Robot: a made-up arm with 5 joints. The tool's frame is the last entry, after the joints. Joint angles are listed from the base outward.
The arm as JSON. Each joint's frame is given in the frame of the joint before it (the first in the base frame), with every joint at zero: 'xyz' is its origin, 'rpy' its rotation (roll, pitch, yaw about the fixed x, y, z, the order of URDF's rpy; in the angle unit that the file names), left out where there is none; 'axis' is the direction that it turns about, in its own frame. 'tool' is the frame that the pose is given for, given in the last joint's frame.
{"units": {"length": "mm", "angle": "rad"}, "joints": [
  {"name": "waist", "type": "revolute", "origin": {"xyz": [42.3, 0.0, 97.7], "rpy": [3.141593, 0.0, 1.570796]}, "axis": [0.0, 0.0, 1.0]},
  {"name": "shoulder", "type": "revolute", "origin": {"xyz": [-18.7, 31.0, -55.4], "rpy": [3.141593, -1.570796, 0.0]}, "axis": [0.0, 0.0, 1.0]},
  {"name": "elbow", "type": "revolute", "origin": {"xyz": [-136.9, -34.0, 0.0]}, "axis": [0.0, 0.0, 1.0]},
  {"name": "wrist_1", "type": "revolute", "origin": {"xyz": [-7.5, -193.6, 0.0], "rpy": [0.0, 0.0, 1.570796]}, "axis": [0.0, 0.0, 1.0]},
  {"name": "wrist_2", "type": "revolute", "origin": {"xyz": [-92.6, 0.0, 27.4], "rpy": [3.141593, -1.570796, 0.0]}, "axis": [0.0, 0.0, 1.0]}
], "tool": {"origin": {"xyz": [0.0, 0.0, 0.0], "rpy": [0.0, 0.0, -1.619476]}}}
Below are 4 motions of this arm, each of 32 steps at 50 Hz.
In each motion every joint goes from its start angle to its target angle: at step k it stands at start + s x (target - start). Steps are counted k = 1, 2, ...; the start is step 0. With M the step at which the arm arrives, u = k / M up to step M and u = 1 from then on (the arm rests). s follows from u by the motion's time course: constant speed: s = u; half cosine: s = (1 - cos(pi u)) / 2; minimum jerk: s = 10 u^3 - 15 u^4 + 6 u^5.
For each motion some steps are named. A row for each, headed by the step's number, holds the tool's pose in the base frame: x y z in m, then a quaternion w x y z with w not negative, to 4 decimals.
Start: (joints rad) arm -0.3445 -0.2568 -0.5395 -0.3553 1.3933
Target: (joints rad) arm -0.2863 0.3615 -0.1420 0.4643 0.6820
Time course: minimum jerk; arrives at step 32
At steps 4, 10, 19, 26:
4: 0.2305 0.0766 0.5191 0.1487 -0.4630 -0.8580 0.1654
10: 0.2868 0.0941 0.4789 0.2615 -0.3974 -0.8414 0.2562
19: 0.3925 0.1195 0.3049 0.6125 -0.1878 -0.6513 0.4067
26: 0.4007 0.1157 0.1943 0.7839 -0.0883 -0.4607 0.4067

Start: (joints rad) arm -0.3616 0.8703 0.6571 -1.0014 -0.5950
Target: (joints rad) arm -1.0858 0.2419 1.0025 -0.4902 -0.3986
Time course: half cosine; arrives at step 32
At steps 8, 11, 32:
8: 0.2648 0.1221 -0.0147 0.8725 0.2496 -0.4152 -0.0644
11: 0.2530 0.1403 -0.0072 0.8811 0.2560 -0.3973 -0.0171
32: 0.1434 0.2106 0.0335 0.8714 0.2754 -0.2860 0.2881

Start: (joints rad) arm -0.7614 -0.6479 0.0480 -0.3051 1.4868
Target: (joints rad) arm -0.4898 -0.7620 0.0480 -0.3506 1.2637
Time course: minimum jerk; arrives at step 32
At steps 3, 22, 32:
3: 0.1726 0.1357 0.4712 0.1486 -0.3139 -0.8916 0.2905
22: 0.1708 0.0869 0.4862 0.1649 -0.3382 -0.9032 0.2065
32: 0.1683 0.0770 0.4891 0.1648 -0.3434 -0.9052 0.1885

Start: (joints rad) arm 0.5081 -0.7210 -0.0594 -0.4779 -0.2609
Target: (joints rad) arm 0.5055 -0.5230 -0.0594 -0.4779 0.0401
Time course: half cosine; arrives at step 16
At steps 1, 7, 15, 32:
1: 0.1580 -0.0545 0.5078 0.1437 -0.0993 -0.9827 -0.0620
7: 0.1819 -0.0676 0.4993 0.1832 -0.1556 -0.9684 -0.0664
15: 0.2165 -0.0865 0.4825 0.2432 -0.2367 -0.9385 -0.0643
32: 0.2170 -0.0868 0.4822 0.2442 -0.2379 -0.9379 -0.0642

